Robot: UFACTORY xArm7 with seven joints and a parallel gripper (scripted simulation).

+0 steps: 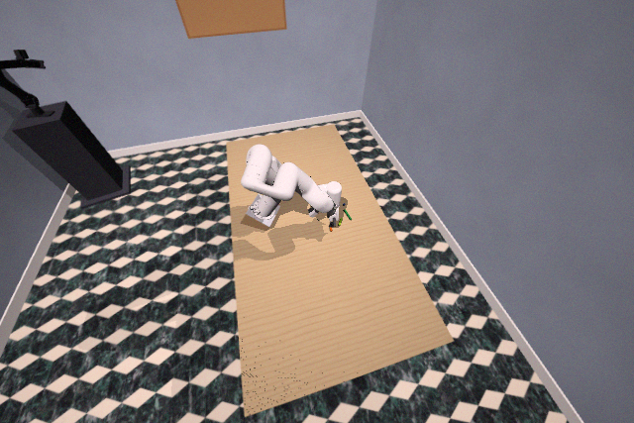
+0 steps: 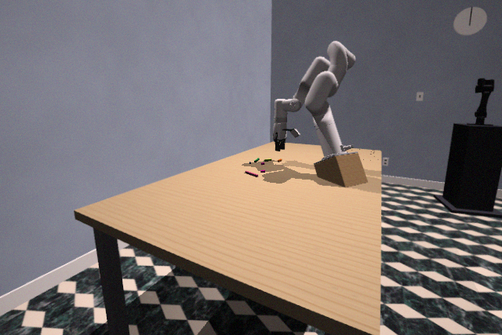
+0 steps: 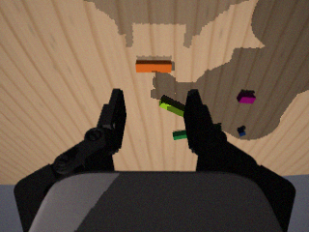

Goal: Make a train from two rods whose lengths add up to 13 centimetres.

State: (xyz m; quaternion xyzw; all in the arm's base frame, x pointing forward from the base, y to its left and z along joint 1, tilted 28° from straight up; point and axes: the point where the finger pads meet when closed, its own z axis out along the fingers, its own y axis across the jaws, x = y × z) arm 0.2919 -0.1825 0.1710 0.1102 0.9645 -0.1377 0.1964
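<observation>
My gripper is now 80 mm above the orange rod. The rest, counted from my hand: blue rod: 160 mm ahead, 110 mm to the left, 80 mm below; green rod: 140 mm ahead, 30 mm to the left, 80 mm below; lime rod: 70 mm ahead, 10 mm to the left, 80 mm below.
</observation>
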